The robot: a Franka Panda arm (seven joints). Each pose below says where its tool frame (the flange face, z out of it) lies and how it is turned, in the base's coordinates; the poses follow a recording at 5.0 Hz.
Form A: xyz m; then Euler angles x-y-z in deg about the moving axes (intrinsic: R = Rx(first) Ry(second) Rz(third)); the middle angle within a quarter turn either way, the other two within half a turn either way.
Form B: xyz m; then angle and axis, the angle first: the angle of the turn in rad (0 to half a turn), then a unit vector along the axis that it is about. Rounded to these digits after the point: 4 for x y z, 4 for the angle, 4 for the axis.
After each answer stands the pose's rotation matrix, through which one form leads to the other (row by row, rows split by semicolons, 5 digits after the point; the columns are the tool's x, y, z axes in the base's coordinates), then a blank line. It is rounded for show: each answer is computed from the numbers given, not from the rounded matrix.
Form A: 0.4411 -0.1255 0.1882 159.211 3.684 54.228
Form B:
0.4411 -0.1255 0.1882 2.8483 0.8872 -0.4477 0.1115
0.58335 -0.80967 0.06425; -0.74519 -0.56501 -0.35419; 0.32309 0.15874 -0.93296

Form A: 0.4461 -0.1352 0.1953 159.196 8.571 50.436
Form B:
0.4461 -0.1352 0.1953 2.8777 0.9009 -0.4092 0.1445
0.62983 -0.76230 0.14903; -0.68694 -0.63622 -0.35121; 0.36254 0.11882 -0.92436

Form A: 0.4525 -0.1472 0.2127 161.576 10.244 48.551
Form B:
0.4525 -0.1472 0.2127 2.9229 0.9075 -0.3935 0.1468
0.65140 -0.73760 0.17784; -0.67392 -0.67015 -0.31101; 0.34858 0.08274 -0.93362

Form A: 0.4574 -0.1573 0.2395 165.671 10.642 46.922
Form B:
0.4574 -0.1573 0.2395 2.9869 0.9136 -0.3839 0.1342
0.67125 -0.71786 0.18467; -0.67649 -0.69513 -0.24323; 0.30298 0.03834 -0.95223

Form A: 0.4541 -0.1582 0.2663 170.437 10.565 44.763
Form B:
0.4541 -0.1582 0.2663 3.0579 0.9213 -0.3711 0.1165
0.69799 -0.69224 0.18335; -0.67276 -0.72161 -0.16332; 0.24536 -0.00936 -0.96939

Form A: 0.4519 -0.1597 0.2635 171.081 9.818 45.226
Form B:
0.4519 -0.1597 0.2635 3.0642 0.9202 -0.3761 0.1086
0.69400 -0.69949 0.17052; -0.68269 -0.71456 -0.15277; 0.22871 -0.01039 -0.97344

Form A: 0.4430 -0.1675 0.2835 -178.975 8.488 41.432
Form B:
0.4430 -0.1675 0.2835 3.0725 -0.9331 0.3536 -0.0661
0.74153 -0.65448 0.14760; -0.66360 -0.74787 0.01769; 0.09881 -0.11107 -0.98889

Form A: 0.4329 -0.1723 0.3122 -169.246 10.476 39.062
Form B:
0.4329 -0.1723 0.3122 2.9044 -0.9381 0.3419 -0.0548
0.76352 -0.61966 0.18182; -0.64544 -0.74145 0.18348; 0.02112 -0.25745 -0.96606

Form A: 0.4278 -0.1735 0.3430 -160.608 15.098 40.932
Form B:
0.4278 -0.1735 0.3430 2.7354 -0.9268 0.3700 -0.0643
0.72941 -0.63255 0.26047; -0.68333 -0.65597 0.32057; -0.03191 -0.41181 -0.91071

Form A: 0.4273 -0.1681 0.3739 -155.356 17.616 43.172
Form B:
0.4273 -0.1681 0.3739 2.6339 -0.9150 0.3983 -0.0636
0.69510 -0.65211 0.30264; -0.71390 -0.57654 0.39743; -0.08468 -0.49230 -0.86629

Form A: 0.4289 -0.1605 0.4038 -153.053 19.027 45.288
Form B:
0.4289 -0.1605 0.4038 2.5866 -0.9050 0.4209 -0.0623
0.66511 -0.67183 0.32601; -0.73743 -0.52217 0.42841; -0.11758 -0.52535 -0.84272

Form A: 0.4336 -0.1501 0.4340 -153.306 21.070 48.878
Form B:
0.4336 -0.1501 0.4340 2.5735 -0.8890 0.4523 -0.0709
0.61369 -0.70295 0.35951; -0.77923 -0.46591 0.41919; -0.12717 -0.53740 -0.83369

